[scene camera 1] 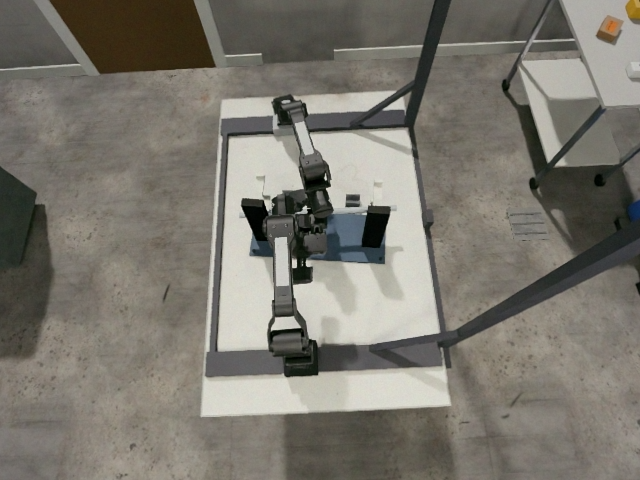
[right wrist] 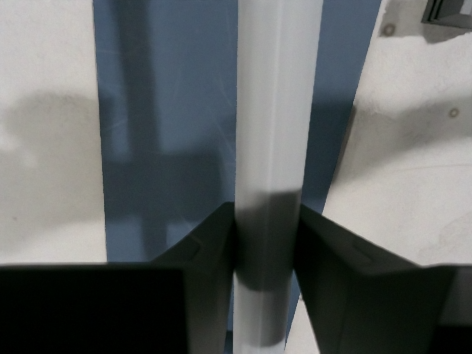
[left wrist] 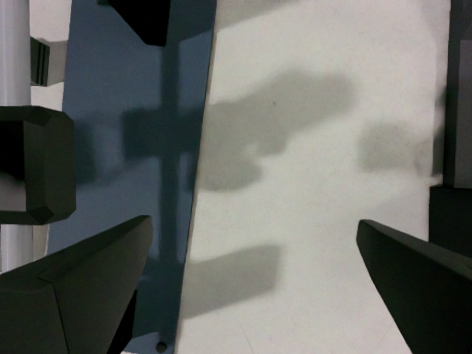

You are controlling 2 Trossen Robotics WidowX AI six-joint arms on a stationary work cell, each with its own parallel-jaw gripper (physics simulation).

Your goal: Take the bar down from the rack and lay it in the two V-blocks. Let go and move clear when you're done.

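Frame: origin at the left arm's base, x ahead, y left, z up, level; millimetres.
Seen in the pictures: left gripper, fingertip midpoint: (scene camera 1: 310,256) (left wrist: 254,228); right gripper, fingertip midpoint: (right wrist: 260,212); left arm's base, link origin: (scene camera 1: 300,357).
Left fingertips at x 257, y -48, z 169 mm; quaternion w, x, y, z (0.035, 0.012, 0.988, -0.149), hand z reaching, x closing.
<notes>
Offsets run from my left fingertips to a thing's middle. "pt": to the spot under its first point. Level surfaces: height alone.
The long pale bar {dx +193, dy -28, dz -107 mm} (scene camera 1: 348,210) (left wrist: 15,60) (right wrist: 272,125) runs level by the tops of the rack's two black posts {pt dx +107, dy -206, dz -63 mm} (scene camera 1: 376,227); whether it still touches them is unclear. My right gripper (right wrist: 260,212) is shut on the bar, one finger against each side; the arms hide its fingertips in the scene view. One V-block {dx +287, dy -155, dz -223 mm} (scene camera 1: 352,199) (left wrist: 40,62) stands on the table beyond the bar. A V-block {pt dx +296, dy +54, dz -213 mm} (right wrist: 450,12) shows at the right wrist view's top right corner. My left gripper (scene camera 1: 303,249) (left wrist: 254,228) is open and empty, above the near edge of the rack's blue base plate (scene camera 1: 343,237) (left wrist: 125,75) (right wrist: 175,100).
Both arms cross close together over the left half of the rack. Pale bracket-like pieces {pt dx +212, dy -216, dz -24 mm} (scene camera 1: 377,191) stand beyond the rack. The white table {dz -242 mm} (scene camera 1: 382,299) is bordered by a dark frame (scene camera 1: 341,357), with slanting beams (scene camera 1: 423,67) at the right.
</notes>
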